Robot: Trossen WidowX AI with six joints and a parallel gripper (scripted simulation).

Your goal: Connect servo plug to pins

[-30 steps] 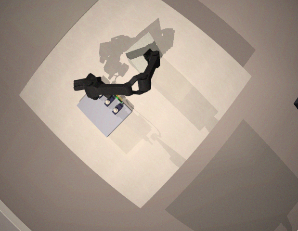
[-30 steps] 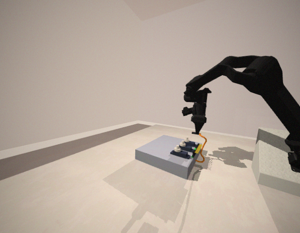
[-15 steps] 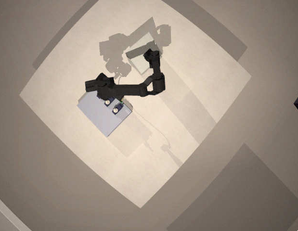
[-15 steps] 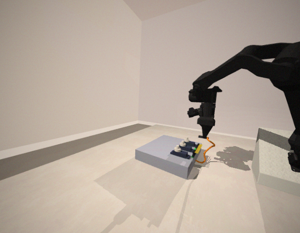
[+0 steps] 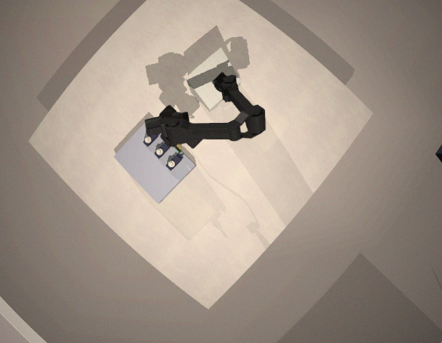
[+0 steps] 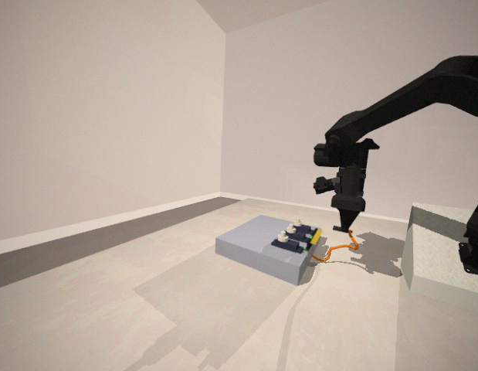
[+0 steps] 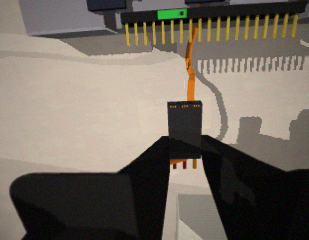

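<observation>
Right now the green band is 8 cm ahead of my gripper tip and 4 cm below it. From my gripper tip the other things lie so: grey-blue holder 23 cm ahead, 2 cm to the right, 9 cm below.
</observation>
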